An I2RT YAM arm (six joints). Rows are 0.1 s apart.
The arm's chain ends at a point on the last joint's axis. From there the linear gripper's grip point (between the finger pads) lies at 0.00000 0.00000 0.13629 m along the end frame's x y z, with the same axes.
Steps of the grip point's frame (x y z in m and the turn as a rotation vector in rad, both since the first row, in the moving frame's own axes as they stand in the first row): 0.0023, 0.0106, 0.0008, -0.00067, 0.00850, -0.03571; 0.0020, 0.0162, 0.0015, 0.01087, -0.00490, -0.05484; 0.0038, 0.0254, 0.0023, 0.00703, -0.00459, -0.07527; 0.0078, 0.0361, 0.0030, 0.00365, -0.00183, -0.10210; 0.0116, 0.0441, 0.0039, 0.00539, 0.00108, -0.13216; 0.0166, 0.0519, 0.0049, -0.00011, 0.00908, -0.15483; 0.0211, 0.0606, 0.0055, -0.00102, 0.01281, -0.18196; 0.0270, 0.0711, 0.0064, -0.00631, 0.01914, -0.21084; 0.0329, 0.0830, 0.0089, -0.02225, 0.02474, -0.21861; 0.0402, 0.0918, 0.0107, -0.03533, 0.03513, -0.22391
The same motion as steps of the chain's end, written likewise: 0.0011, 0.0105, 0.0008, -0.00067, 0.00850, -0.03571; 0.0027, 0.0177, 0.0015, 0.01087, -0.00490, -0.05484; 0.0045, 0.0263, 0.0023, 0.00703, -0.00459, -0.07527; 0.0081, 0.0366, 0.0030, 0.00365, -0.00183, -0.10210; 0.0115, 0.0448, 0.0039, 0.00539, 0.00108, -0.13216; 0.0154, 0.0520, 0.0049, -0.00011, 0.00908, -0.15483; 0.0194, 0.0606, 0.0055, -0.00102, 0.01281, -0.18196; 0.0243, 0.0705, 0.0064, -0.00631, 0.01914, -0.21084; 0.0292, 0.0804, 0.0090, -0.02225, 0.02474, -0.21861; 0.0349, 0.0876, 0.0109, -0.03533, 0.03513, -0.22391
